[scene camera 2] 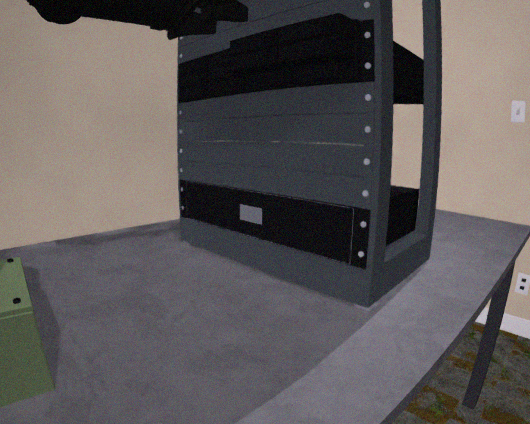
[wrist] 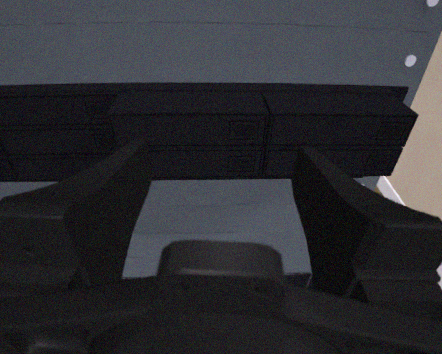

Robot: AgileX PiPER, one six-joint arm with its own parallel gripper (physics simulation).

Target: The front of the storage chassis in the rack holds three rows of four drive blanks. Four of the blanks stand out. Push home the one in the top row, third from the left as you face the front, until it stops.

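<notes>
The black storage chassis (scene camera 2: 200, 82) (wrist: 30, 90) spans the rack. The top-row blank third from the left (scene camera 2: 254, 49) (wrist: 187, 131) stands out in front of the blanks to its left. The top-row blank at the far right (scene camera 2: 315, 39) (wrist: 335, 131) also stands out beside it. Below them, two second-row blanks show in the wrist view, their fronts partly behind the fingers. My gripper (scene camera 2: 231, 14) (wrist: 223, 160) is open, with nothing between its fingers. In the wrist view its left fingertip overlaps the third column and its right fingertip the fourth. Any gap to the blanks is unclear.
The grey rack (scene camera 2: 382, 150) stands on the grey table (scene camera 2: 200, 320). A black unit (scene camera 2: 300, 220) with a light label sits low in the rack. A green box (scene camera 2: 20, 350) stands at the left front. Grey panels cover the rack above and below the chassis.
</notes>
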